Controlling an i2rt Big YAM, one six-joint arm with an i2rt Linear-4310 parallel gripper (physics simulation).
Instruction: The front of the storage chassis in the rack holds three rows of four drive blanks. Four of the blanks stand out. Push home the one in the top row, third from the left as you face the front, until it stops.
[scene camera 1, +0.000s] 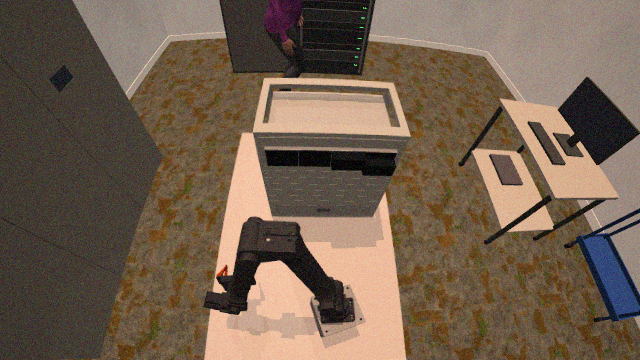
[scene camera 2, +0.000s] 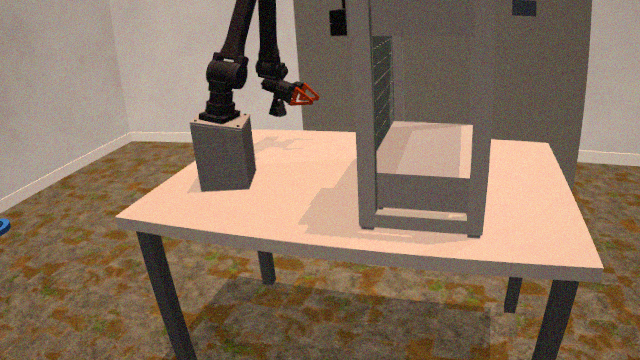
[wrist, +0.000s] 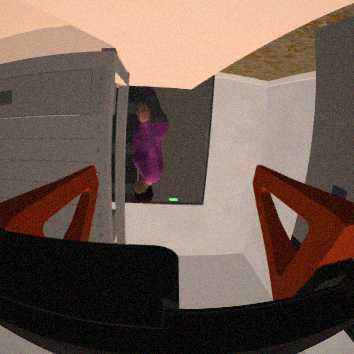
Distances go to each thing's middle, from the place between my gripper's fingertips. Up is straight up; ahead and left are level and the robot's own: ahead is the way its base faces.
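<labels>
Relative to the grey rack (scene camera 2: 441, 167), my hand is 13 cm below it, 35 cm to the left of it and 41 cm short of it.
</labels>
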